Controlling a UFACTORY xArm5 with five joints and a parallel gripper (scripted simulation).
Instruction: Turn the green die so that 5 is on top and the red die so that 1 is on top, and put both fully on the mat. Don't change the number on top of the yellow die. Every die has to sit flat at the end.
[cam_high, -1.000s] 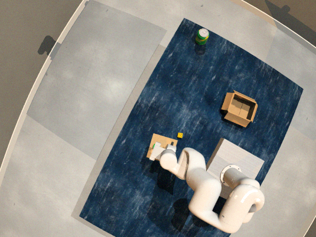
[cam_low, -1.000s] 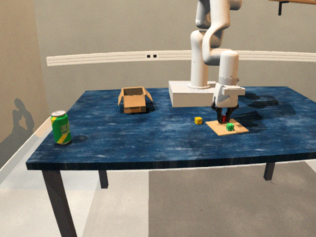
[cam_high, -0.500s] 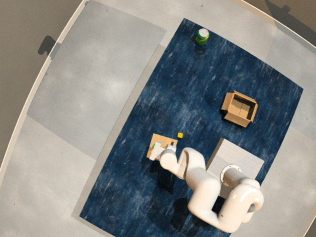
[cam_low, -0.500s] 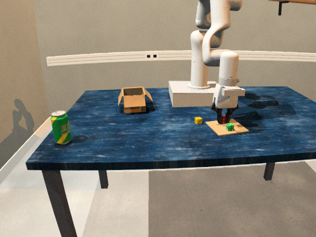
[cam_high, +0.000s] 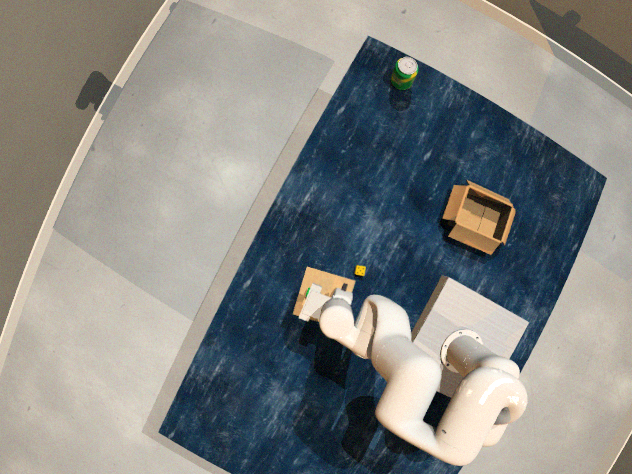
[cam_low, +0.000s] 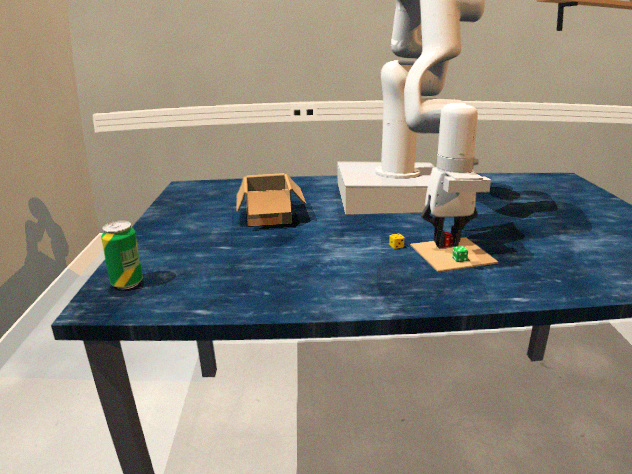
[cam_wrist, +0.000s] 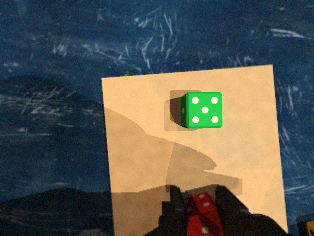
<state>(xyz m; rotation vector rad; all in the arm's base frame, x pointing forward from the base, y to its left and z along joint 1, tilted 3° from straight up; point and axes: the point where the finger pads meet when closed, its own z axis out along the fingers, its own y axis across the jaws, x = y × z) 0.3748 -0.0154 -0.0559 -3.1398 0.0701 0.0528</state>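
My hand is 1 cm past the red die and 1 cm above it. The rest, counted from my hand: mat 4 cm ahead, 2 cm below; yellow die 11 cm to the right, 3 cm behind, 1 cm below; green die 7 cm ahead, 1 cm below.
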